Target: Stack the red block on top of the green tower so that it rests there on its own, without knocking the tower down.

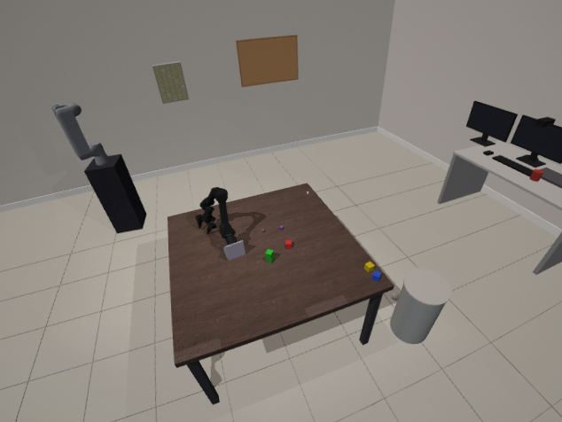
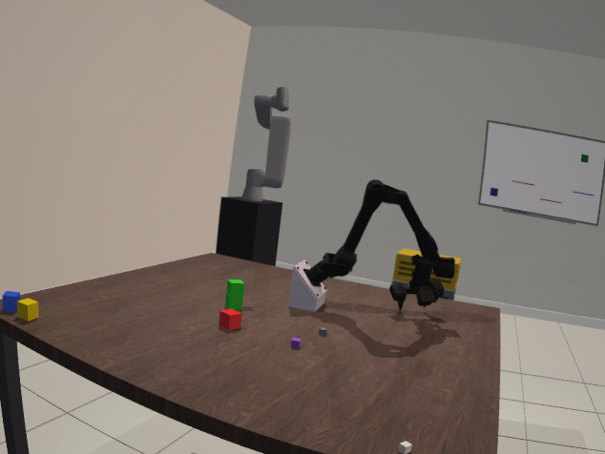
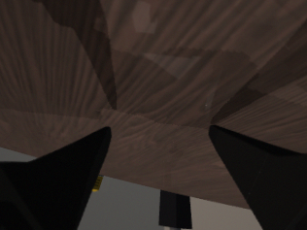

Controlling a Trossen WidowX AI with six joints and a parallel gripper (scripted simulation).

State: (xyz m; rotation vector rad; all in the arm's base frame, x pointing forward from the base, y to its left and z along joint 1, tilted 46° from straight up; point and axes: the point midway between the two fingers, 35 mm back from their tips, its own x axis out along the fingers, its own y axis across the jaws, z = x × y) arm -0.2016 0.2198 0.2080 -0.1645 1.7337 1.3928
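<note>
My gripper tip is now 590 mm short of the purple cube and 130 mm to the left of it. From my gripper tip the other things lie so: red block (600 mm ahead, 330 mm to the right, 10 mm above); yellow block (1040 mm ahead, 680 mm to the right, 10 mm above); grey cube (450 mm ahead, 130 mm to the right).
</note>
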